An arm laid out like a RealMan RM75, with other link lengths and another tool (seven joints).
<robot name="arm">
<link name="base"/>
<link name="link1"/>
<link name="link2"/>
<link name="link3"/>
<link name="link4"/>
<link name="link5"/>
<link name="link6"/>
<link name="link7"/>
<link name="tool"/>
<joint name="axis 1" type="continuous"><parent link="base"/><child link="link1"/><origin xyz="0 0 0.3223"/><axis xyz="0 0 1"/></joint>
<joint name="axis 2" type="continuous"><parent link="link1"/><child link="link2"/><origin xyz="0 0 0"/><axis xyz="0 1 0"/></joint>
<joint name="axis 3" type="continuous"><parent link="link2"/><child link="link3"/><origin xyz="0 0 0.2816"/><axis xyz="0 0 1"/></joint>
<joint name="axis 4" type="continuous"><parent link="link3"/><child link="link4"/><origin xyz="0 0 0"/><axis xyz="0 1 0"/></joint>
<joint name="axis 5" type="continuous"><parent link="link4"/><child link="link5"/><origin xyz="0 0 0.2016"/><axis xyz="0 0 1"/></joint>
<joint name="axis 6" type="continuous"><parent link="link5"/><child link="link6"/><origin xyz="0 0 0"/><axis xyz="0 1 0"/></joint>
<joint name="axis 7" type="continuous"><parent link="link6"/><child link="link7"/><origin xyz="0 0 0.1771"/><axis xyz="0 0 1"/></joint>
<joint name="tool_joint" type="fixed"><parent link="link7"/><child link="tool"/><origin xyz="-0.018 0.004 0.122" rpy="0.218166 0 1.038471"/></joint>
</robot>
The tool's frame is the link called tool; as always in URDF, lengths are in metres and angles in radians. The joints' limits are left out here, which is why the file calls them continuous.
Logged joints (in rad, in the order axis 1, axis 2, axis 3, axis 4, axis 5, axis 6, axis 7), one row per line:
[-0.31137 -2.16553 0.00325 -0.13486 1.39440 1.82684 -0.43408]
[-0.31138 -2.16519 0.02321 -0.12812 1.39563 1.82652 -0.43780]
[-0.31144 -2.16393 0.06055 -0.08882 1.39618 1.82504 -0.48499]
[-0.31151 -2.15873 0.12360 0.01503 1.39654 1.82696 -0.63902]
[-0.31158 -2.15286 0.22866 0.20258 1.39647 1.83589 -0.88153]
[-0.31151 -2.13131 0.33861 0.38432 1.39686 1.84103 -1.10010]
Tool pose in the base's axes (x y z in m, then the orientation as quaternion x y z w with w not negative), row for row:
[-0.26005 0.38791 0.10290 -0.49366 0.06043 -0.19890 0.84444]
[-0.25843 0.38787 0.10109 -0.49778 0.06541 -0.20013 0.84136]
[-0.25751 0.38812 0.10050 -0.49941 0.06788 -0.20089 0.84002]
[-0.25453 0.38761 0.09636 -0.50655 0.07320 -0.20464 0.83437]
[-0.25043 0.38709 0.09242 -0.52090 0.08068 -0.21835 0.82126]
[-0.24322 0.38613 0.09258 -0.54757 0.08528 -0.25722 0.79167]
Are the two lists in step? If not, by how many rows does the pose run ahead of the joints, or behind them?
The pose runs 2 rows behind the joints: the pose in row i belongs to the joints in row i - 2.
